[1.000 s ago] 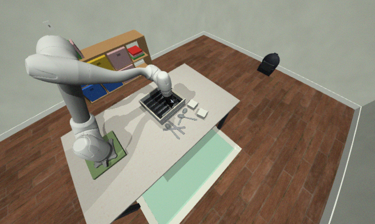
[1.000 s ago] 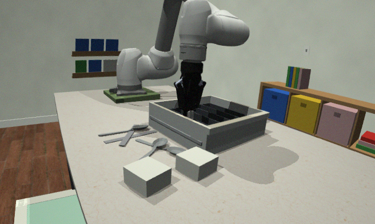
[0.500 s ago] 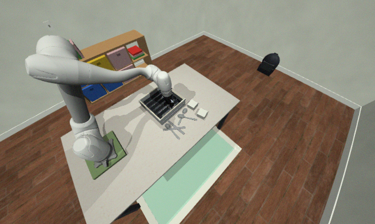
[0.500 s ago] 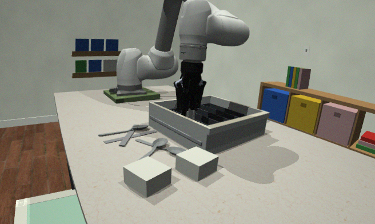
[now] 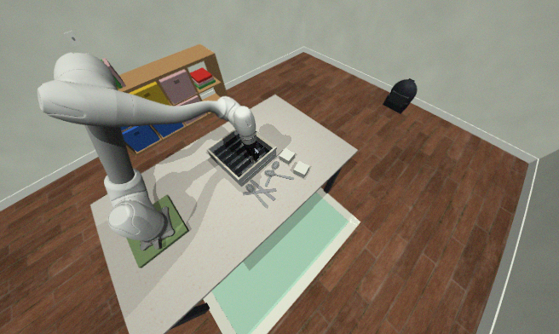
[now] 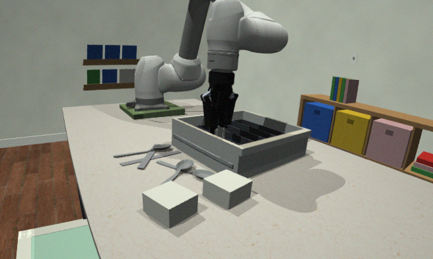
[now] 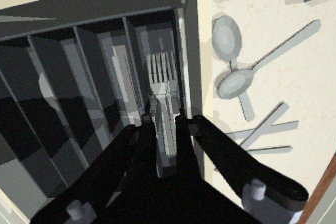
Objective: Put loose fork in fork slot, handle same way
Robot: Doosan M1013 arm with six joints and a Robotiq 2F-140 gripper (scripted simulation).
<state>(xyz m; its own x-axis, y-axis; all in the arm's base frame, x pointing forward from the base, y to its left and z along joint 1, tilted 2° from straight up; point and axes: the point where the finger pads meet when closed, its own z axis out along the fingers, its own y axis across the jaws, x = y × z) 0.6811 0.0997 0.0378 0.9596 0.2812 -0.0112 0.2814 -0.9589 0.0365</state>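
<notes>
Right now my hand is 50 mm past the cutlery tray, 110 mm to the right of it and 20 mm above it.
</notes>
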